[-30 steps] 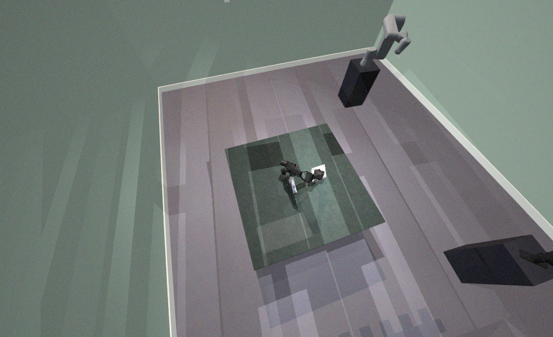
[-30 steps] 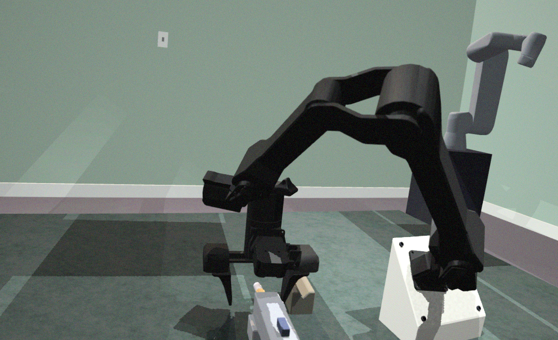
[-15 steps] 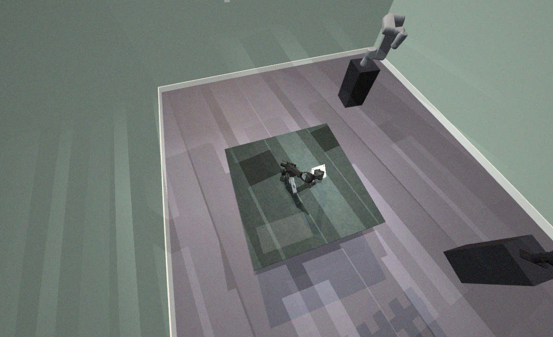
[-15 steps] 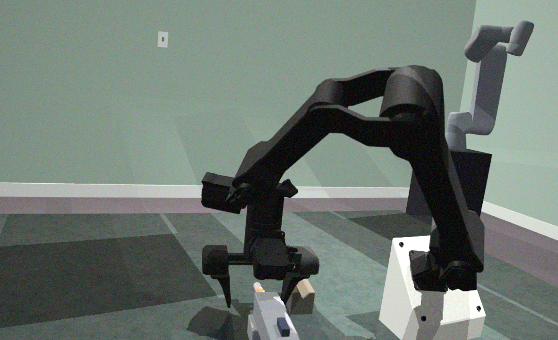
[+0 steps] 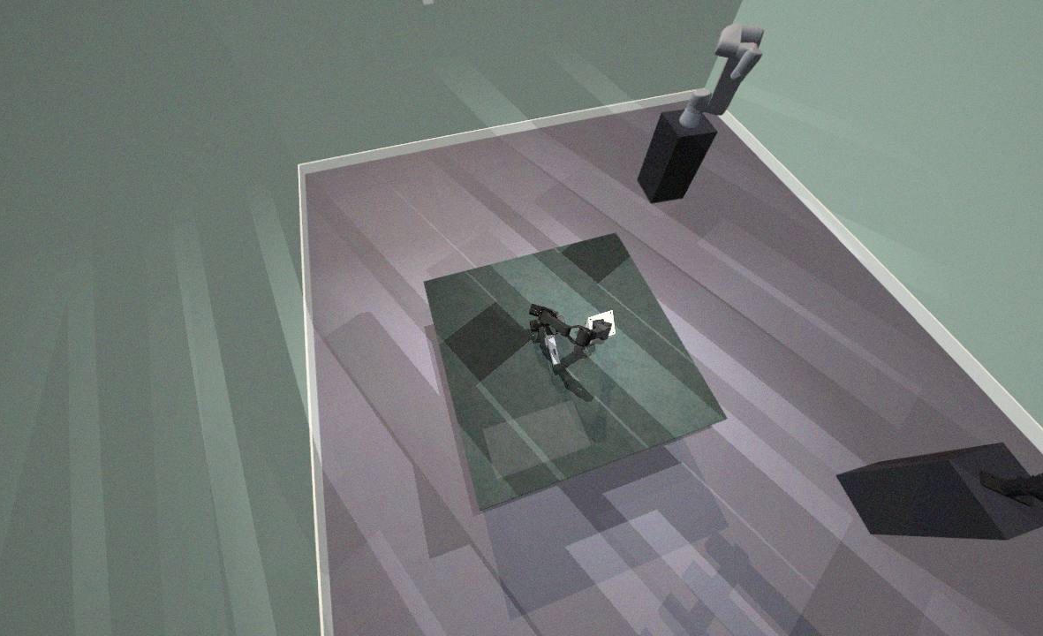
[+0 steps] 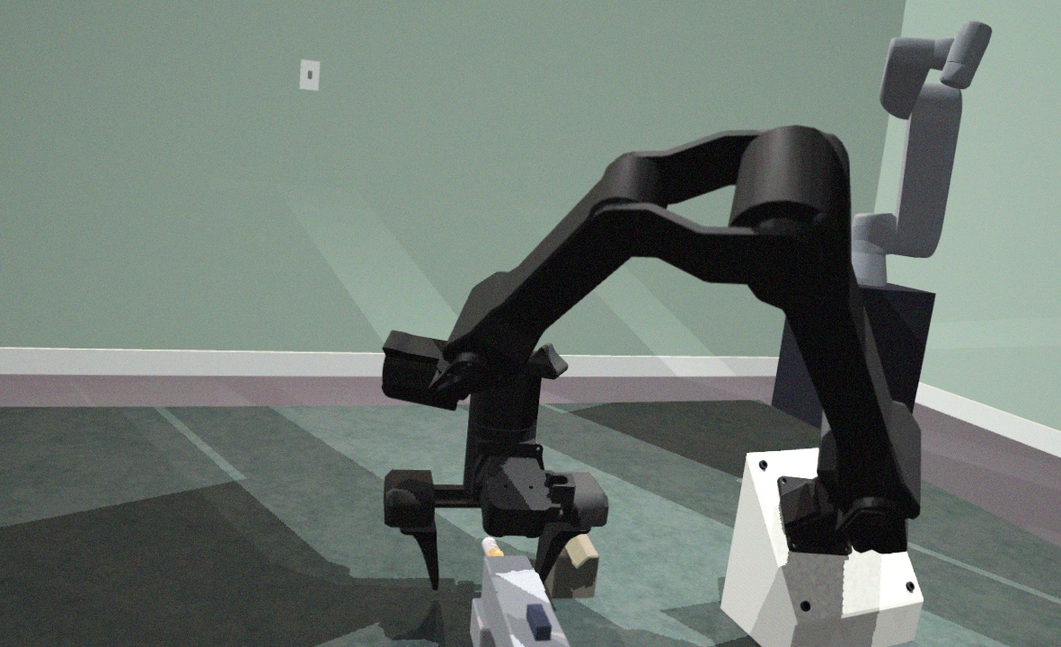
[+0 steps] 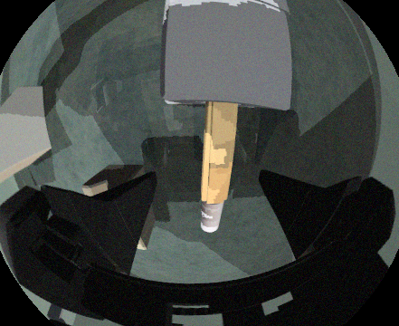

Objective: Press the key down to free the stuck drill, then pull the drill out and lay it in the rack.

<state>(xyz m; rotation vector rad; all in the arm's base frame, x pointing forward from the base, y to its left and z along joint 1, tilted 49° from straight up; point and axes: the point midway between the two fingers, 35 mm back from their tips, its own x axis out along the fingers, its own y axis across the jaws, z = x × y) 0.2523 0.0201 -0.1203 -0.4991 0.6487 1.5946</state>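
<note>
My gripper tip is 4 cm to the right of the drill and 4 cm below it. Also, from my gripper tip: grey housing (14 cm to the left, 4 cm above); blue key (17 cm to the left, 5 cm above, 1 cm ahead).
</note>
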